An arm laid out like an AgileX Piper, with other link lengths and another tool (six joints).
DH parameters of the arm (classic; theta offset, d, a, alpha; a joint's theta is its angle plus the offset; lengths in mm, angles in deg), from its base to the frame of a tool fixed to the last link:
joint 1: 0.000 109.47 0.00 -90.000
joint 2: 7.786 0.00 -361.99 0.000
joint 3: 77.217 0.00 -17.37 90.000
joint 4: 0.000 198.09 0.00 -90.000
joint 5: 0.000 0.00 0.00 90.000
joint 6: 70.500 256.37 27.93 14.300
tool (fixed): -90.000 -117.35 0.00 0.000
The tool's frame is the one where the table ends.
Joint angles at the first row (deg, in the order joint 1, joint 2, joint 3, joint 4, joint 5, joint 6):
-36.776 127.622 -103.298 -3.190 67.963 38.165
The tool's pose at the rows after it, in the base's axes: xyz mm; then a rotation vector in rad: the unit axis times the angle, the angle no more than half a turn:
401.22 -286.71 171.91 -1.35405 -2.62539 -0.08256
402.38 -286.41 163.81 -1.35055 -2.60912 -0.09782
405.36 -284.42 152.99 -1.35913 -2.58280 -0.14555
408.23 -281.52 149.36 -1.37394 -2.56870 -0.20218
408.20 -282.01 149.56 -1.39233 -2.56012 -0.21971
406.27 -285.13 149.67 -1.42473 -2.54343 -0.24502
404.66 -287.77 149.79 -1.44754 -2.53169 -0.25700
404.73 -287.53 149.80 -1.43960 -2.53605 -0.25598
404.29 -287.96 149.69 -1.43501 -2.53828 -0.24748
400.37 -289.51 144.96 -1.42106 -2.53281 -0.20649
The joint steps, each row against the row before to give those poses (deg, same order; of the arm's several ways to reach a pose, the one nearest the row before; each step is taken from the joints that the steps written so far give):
0.000 0.067 0.108 0.000 0.000 -0.001
0.000 0.919 0.068 0.460 0.000 0.043
0.000 1.279 0.039 1.716 -0.001 0.302
-0.058 0.481 0.023 2.229 0.002 0.103
-0.166 -0.001 0.002 0.643 -0.002 0.457
-0.588 0.001 0.044 0.889 0.000 0.601
-0.409 0.000 0.000 0.383 0.000 0.494
0.000 0.000 0.000 -0.001 0.000 -0.354
0.001 -0.001 0.000 -0.333 0.001 -0.110
-0.001 0.125 0.852 -1.743 -0.412 0.059

